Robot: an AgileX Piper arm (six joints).
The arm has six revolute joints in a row. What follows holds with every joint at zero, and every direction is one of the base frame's. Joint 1 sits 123 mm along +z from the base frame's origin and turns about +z. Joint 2 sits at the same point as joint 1 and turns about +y. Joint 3 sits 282.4 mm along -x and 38.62 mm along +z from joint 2 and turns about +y. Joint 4 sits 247.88 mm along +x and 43.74 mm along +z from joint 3 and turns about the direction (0.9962, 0, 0.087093). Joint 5 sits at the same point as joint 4 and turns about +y. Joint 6 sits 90.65 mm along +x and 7.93 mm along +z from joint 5 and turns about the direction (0.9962, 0, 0.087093). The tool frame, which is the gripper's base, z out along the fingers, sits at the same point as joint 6; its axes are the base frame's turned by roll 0, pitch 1.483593 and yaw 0 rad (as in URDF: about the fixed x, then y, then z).
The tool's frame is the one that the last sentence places.
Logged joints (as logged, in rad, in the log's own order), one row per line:
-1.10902, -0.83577, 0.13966, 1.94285, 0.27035, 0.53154
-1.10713, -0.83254, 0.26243, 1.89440, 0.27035, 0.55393
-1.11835, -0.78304, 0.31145, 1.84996, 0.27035, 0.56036
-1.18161, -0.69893, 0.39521, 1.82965, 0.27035, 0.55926
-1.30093, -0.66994, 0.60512, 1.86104, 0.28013, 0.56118
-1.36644, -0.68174, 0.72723, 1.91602, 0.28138, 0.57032
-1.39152, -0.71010, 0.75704, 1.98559, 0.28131, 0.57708
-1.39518, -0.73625, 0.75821, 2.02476, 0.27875, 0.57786
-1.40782, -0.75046, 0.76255, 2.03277, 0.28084, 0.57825
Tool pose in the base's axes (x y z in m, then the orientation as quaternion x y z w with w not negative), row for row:
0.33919, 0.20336, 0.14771, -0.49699, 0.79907, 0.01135, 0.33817
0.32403, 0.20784, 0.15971, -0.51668, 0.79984, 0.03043, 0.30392
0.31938, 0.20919, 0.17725, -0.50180, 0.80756, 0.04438, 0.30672
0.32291, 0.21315, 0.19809, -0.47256, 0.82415, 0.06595, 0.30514
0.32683, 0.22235, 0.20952, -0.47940, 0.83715, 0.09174, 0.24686
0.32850, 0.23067, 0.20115, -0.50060, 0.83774, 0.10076, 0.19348
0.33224, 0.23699, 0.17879, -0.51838, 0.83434, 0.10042, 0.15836
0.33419, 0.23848, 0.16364, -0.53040, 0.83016, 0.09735, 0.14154
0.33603, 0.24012, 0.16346, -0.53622, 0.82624, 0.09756, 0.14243
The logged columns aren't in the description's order. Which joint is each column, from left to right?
Columns, left to right: joint 3, joint 6, joint 5, joint 2, joint 4, joint 1.
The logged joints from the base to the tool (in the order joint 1, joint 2, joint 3, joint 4, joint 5, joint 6), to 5 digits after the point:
0.53154, 1.94285, -1.10902, 0.27035, 0.13966, -0.83577
0.55393, 1.89440, -1.10713, 0.27035, 0.26243, -0.83254
0.56036, 1.84996, -1.11835, 0.27035, 0.31145, -0.78304
0.55926, 1.82965, -1.18161, 0.27035, 0.39521, -0.69893
0.56118, 1.86104, -1.30093, 0.28013, 0.60512, -0.66994
0.57032, 1.91602, -1.36644, 0.28138, 0.72723, -0.68174
0.57708, 1.98559, -1.39152, 0.28131, 0.75704, -0.71010
0.57786, 2.02476, -1.39518, 0.27875, 0.75821, -0.73625
0.57825, 2.03277, -1.40782, 0.28084, 0.76255, -0.75046

